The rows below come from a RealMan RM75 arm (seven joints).
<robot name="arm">
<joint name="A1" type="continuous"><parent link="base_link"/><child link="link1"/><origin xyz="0.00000 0.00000 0.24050" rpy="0.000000 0.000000 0.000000"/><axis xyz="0 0 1"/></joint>
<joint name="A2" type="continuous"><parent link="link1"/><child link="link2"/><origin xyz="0.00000 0.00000 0.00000" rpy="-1.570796 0.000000 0.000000"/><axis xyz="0 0 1"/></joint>
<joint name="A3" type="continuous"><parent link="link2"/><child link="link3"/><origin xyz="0.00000 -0.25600 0.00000" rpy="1.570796 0.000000 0.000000"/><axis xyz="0 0 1"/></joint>
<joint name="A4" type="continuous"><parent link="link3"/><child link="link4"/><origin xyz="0.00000 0.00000 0.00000" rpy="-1.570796 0.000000 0.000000"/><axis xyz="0 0 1"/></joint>
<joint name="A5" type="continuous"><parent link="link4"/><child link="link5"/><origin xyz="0.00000 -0.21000 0.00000" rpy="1.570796 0.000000 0.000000"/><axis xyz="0 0 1"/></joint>
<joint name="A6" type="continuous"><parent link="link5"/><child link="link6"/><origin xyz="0.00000 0.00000 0.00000" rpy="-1.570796 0.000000 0.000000"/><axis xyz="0 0 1"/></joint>
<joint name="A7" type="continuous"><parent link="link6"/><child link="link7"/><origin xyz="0.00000 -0.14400 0.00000" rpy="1.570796 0.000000 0.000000"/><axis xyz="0 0 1"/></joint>
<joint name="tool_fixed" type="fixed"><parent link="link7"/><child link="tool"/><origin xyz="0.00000 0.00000 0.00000" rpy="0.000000 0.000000 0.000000"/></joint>
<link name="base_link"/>
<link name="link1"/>
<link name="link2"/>
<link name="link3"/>
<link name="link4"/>
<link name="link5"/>
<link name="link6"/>
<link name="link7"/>
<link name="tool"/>
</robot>
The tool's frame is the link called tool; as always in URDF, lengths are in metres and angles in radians. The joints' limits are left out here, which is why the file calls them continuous.
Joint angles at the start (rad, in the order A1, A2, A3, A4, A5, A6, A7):
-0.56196, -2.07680, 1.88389, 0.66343, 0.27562, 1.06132, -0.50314
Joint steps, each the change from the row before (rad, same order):
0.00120, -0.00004, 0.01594, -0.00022, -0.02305, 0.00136, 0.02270
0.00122, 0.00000, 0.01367, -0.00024, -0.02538, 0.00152, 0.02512
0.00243, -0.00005, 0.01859, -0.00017, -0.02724, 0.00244, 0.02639
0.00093, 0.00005, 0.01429, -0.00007, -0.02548, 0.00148, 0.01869
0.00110, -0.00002, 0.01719, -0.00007, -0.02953, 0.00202, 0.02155
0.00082, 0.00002, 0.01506, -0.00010, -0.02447, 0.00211, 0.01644
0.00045, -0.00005, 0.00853, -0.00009, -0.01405, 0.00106, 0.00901
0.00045, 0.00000, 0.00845, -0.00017, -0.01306, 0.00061, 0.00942
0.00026, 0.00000, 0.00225, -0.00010, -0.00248, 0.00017, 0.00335
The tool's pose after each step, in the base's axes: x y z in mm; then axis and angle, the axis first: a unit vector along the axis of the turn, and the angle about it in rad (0 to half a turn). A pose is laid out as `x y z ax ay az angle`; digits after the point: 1 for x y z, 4 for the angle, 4 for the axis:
-120.0 363.3 -56.1 -0.8775 0.0094 -0.4795 2.5003
-119.8 362.7 -56.3 -0.8764 0.0132 -0.4814 2.4890
-119.8 361.1 -57.4 -0.8755 0.0172 -0.4829 2.4802
-119.5 360.4 -57.7 -0.8741 0.0182 -0.4854 2.4723
-119.2 359.5 -58.2 -0.8725 0.0193 -0.4882 2.4636
-119.0 358.6 -58.8 -0.8712 0.0197 -0.4905 2.4578
-118.8 358.1 -59.1 -0.8704 0.0197 -0.4919 2.4545
-118.8 357.6 -59.5 -0.8700 0.0200 -0.4927 2.4512
-118.8 357.4 -59.8 -0.8701 0.0207 -0.4925 2.4502

